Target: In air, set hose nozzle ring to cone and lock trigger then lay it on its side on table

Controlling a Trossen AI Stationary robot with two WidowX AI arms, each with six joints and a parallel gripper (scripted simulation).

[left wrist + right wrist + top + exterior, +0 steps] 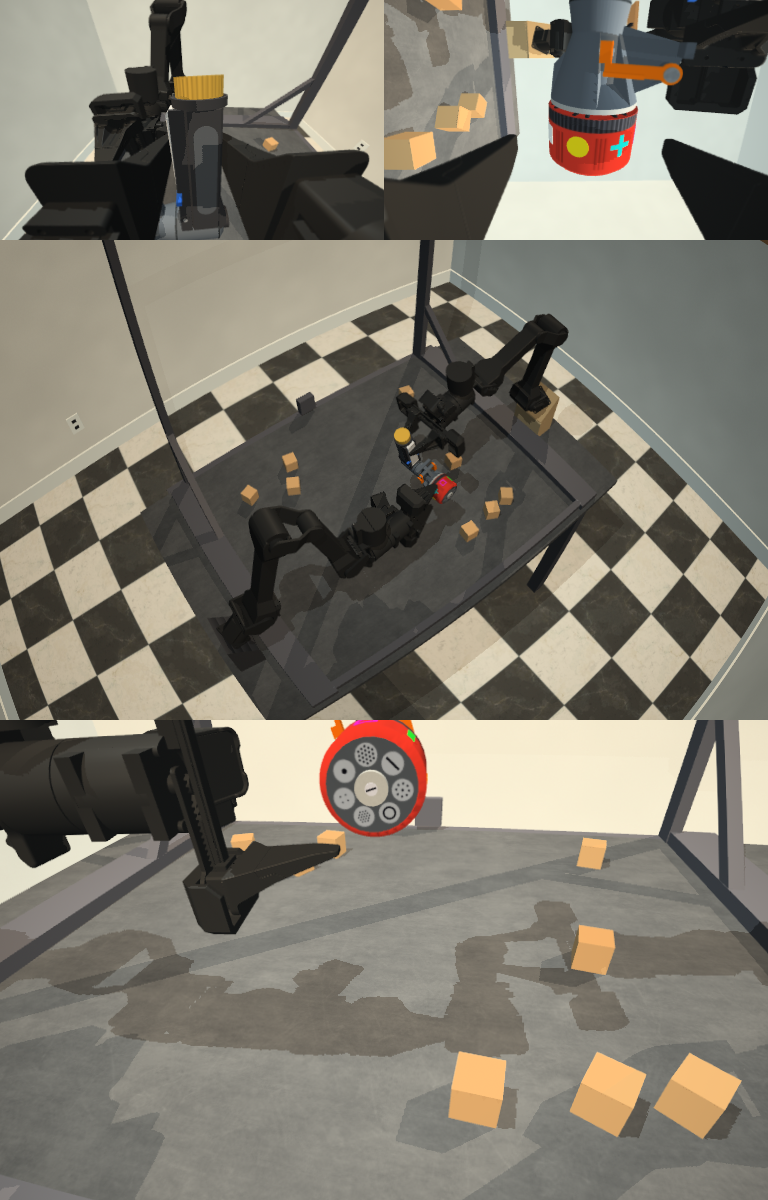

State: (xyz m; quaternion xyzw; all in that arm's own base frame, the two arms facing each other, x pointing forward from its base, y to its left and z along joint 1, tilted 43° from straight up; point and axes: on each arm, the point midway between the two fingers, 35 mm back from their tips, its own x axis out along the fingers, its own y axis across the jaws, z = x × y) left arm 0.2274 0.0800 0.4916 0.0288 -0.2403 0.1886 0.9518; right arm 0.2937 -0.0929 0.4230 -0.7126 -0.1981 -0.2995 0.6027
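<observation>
Right now the red spray ring is 6 cm to the left of my right hand.
</observation>
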